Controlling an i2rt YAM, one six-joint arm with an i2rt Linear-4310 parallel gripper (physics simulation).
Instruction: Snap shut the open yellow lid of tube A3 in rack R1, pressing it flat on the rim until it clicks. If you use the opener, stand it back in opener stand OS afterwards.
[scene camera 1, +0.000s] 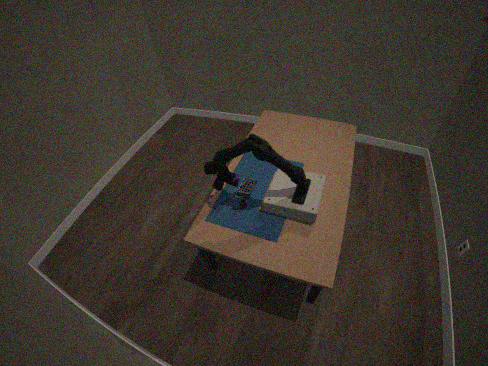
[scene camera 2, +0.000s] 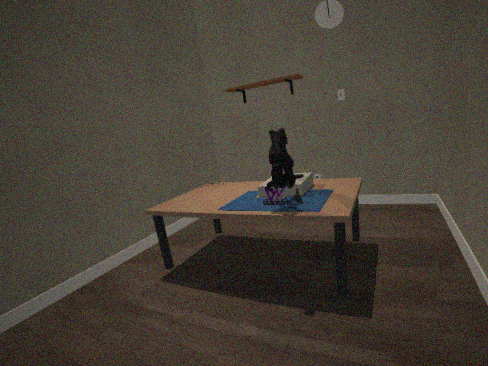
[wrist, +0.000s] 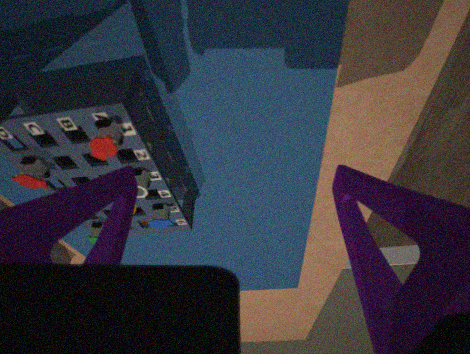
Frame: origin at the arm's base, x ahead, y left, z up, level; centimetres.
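Seen in the pictures: gripper, fingertip midpoint: (scene camera 1: 230, 183) (scene camera 2: 274, 198) (wrist: 234, 176); arm's base, link origin: (scene camera 1: 301, 191).
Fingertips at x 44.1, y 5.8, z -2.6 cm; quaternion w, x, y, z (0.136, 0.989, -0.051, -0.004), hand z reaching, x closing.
Observation:
Pixels of each thing's top centre, then the offset from my fingertips to it. Level surfaces: height alone.
- Rack R1, top centre: (wrist: 98, 221) (scene camera 2: 273, 194) (scene camera 1: 246, 182) dy -4.1, dx -9.0, dz -0.4 cm
- blue lid, top centre: (wrist: 158, 224) dy -6.4, dx -6.0, dz -1.4 cm
- green lid, top centre: (wrist: 97, 241) dy -8.6, dx -11.8, dz -1.4 cm
- blue mat, surface height: dz -5.6 cm
- wooden table, surface height: dz -5.9 cm
Rack R1 (scene camera 1: 247, 186) (scene camera 2: 275, 203) (wrist: 159, 142), a dark blue-grey block, stands on the blue mat. In the wrist view, tube A3 (wrist: 143, 181) stands in column A beside label 3, its pale round rim showing. Its yellow lid (wrist: 134, 210) is open, away from the rim and mostly hidden behind the left finger. My gripper (scene camera 1: 237, 180) (scene camera 2: 274, 194) (wrist: 234, 176) is open and empty above the rack's level. In the wrist view the left finger overlaps the rack near A3 and the right finger is over the table edge area. A small dark upright object (scene camera 1: 243, 202) (scene camera 2: 298, 196), probably the opener in stand OS, is beside the rack.
Other tubes carry a red lid (wrist: 104, 148) at A1, another red lid (wrist: 30, 181), a blue lid (wrist: 161, 224) and a green lid (wrist: 94, 239). The blue mat (scene camera 1: 265, 230) (scene camera 2: 320, 202) (wrist: 250, 150) lies on the wooden table (scene camera 1: 310, 260) (scene camera 2: 190, 202). The arm stands on a pale base (scene camera 1: 314, 197).

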